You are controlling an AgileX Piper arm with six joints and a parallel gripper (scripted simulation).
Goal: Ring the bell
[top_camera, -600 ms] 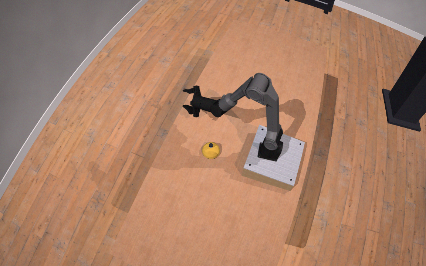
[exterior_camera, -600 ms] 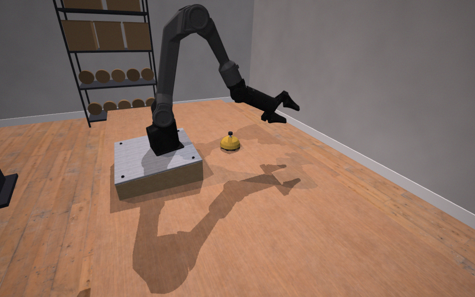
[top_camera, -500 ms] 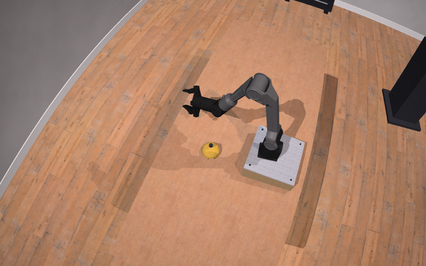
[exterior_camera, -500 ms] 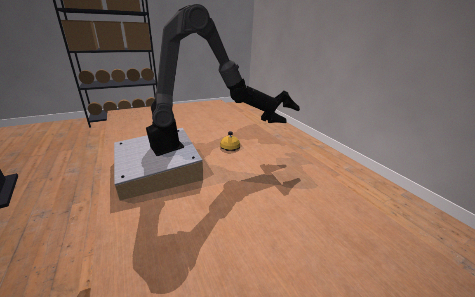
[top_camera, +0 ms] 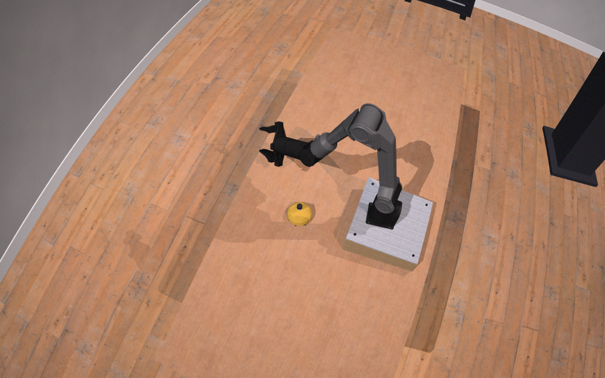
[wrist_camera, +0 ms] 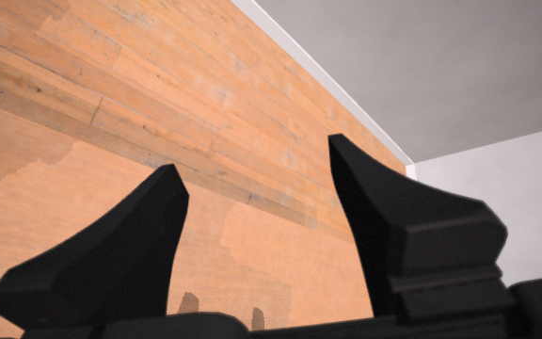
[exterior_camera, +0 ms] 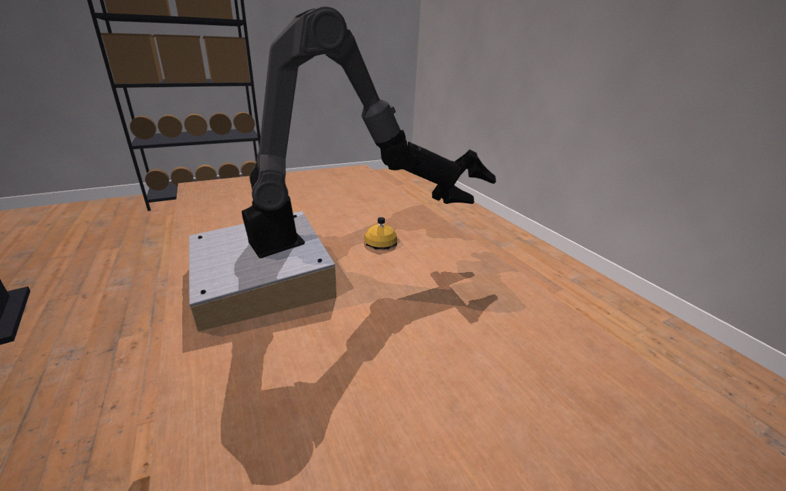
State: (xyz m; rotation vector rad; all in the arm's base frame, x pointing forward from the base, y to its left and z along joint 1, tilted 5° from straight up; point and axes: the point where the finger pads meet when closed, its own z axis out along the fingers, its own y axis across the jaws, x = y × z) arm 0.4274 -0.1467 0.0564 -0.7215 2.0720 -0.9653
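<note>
My gripper is now 16 cm to the right of the button, 16 cm past it and 11 cm above it. The rest, counted from my hand: bell 16 cm to the left, 16 cm behind, 13 cm below.
</note>
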